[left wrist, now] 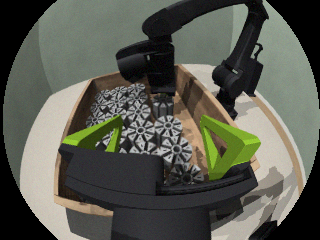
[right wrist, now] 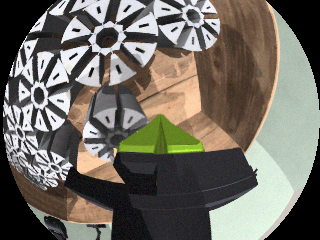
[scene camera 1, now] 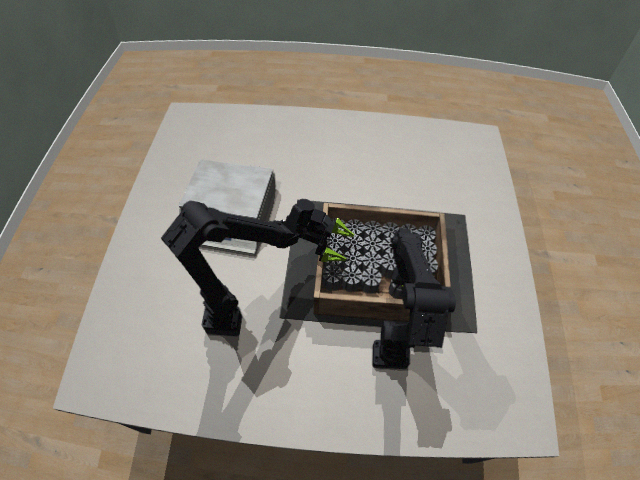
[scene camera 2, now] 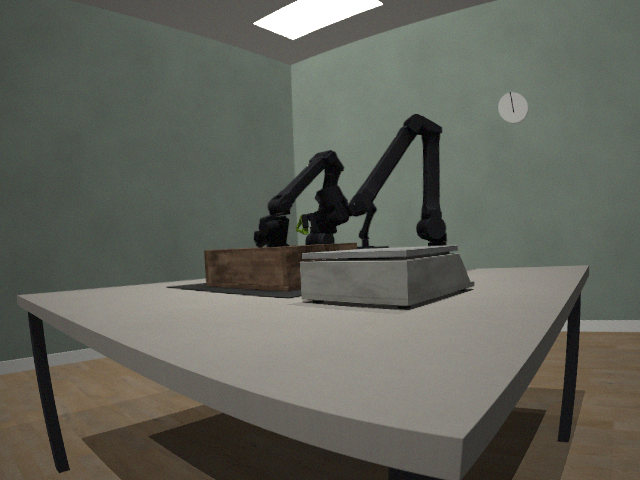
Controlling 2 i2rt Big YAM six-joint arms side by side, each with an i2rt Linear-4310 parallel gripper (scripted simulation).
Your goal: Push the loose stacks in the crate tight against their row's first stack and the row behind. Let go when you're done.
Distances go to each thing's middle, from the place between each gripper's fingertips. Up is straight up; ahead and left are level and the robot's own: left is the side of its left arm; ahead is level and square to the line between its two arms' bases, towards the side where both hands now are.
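Wooden crate [scene camera 1: 339, 302]: my right hand is 80 mm short of it, 120 mm to the right of it and 20 mm above it.
My left gripper is 40 mm short of the wooden crate, 130 mm to the left of it and 150 mm above it.
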